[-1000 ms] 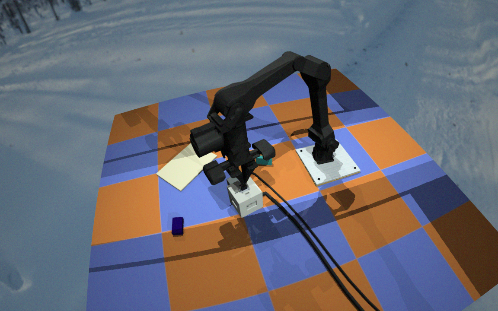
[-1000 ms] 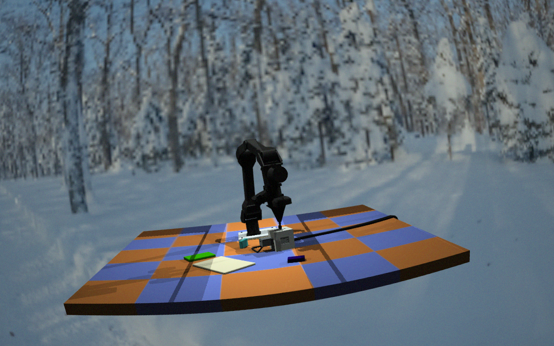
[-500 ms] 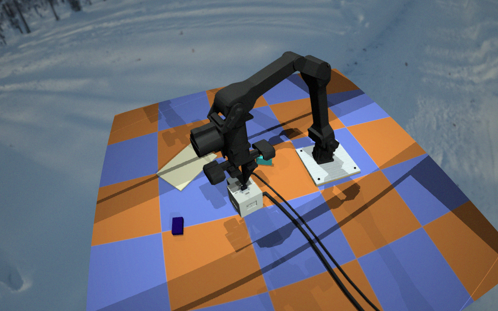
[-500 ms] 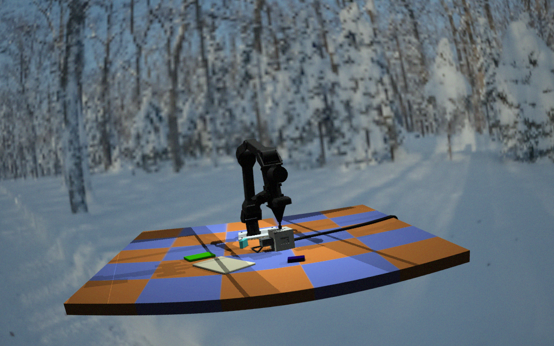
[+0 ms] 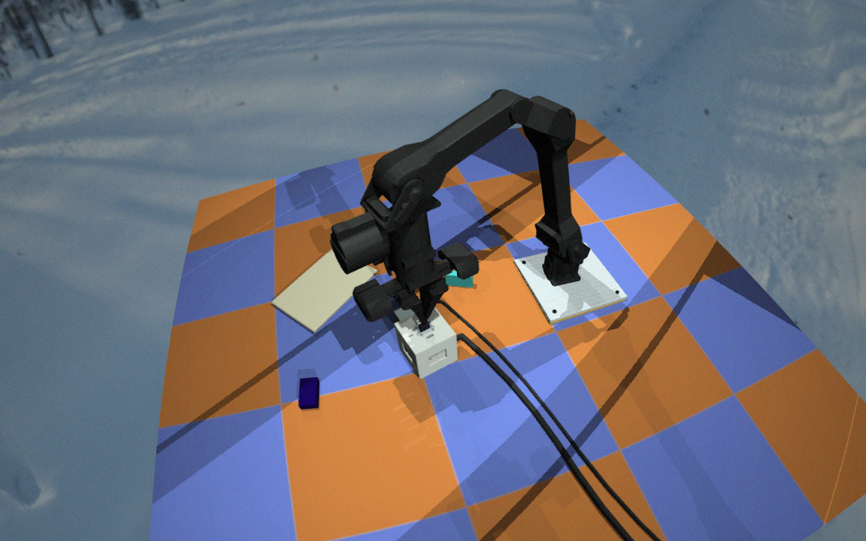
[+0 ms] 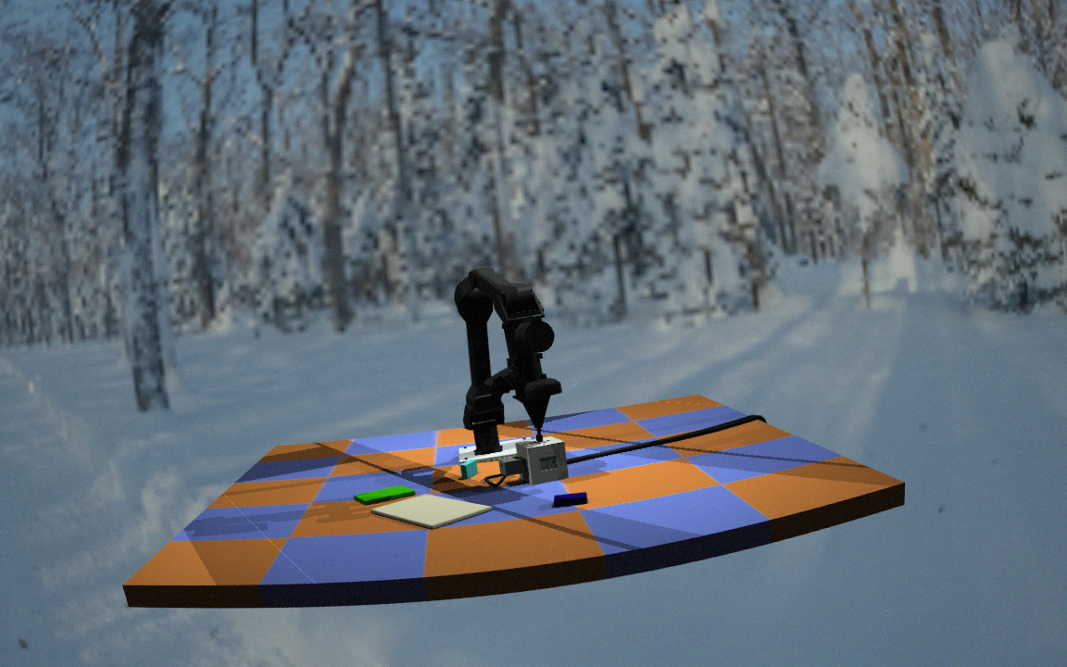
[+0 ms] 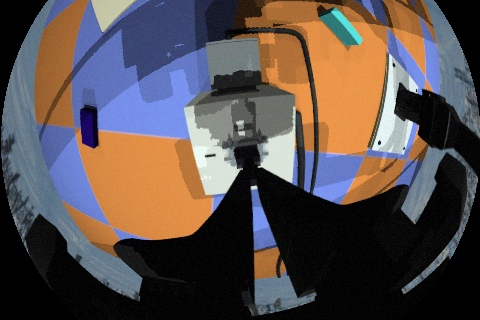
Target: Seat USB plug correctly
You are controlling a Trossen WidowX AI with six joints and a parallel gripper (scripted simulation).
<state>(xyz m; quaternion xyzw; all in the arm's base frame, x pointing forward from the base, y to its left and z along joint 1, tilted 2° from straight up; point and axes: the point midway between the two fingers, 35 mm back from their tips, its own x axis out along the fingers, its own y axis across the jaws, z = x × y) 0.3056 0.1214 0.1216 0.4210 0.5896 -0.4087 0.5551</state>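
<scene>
Now: gripper tip 20 mm above the dark USB plug. Round my gripper tip: dark blue block 220 mm ahead, 40 mm to the left, 100 mm below; then teal block 90 mm behind, 160 mm to the right, 90 mm below; then beige flat pad 180 mm ahead, 220 mm to the right, 100 mm below.
</scene>
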